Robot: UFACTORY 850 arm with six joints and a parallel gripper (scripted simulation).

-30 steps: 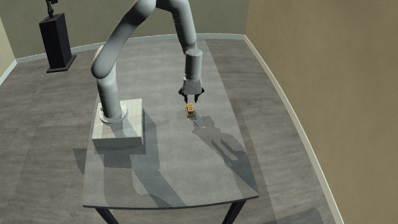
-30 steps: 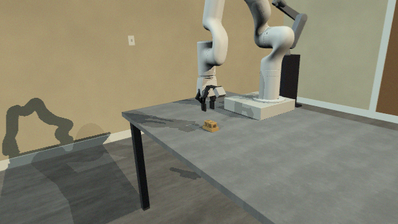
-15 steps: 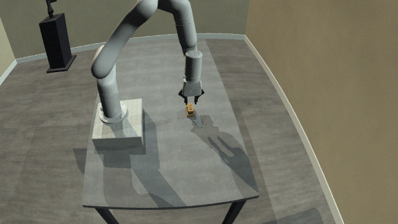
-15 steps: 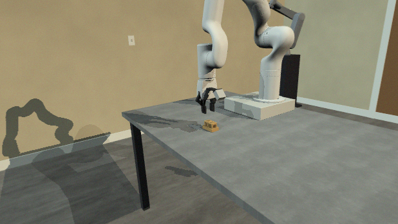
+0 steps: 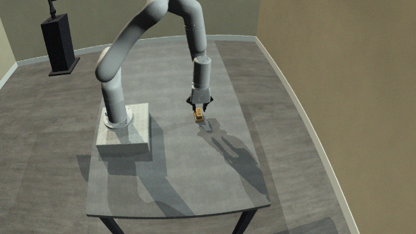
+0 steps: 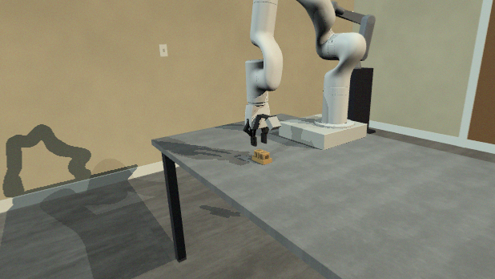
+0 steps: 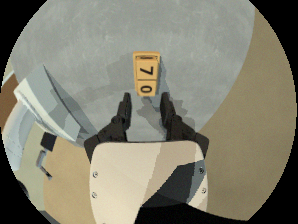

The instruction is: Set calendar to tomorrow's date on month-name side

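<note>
My gripper is now 8 cm above the small wooden calendar tray and 2 cm to the right of it.
</note>
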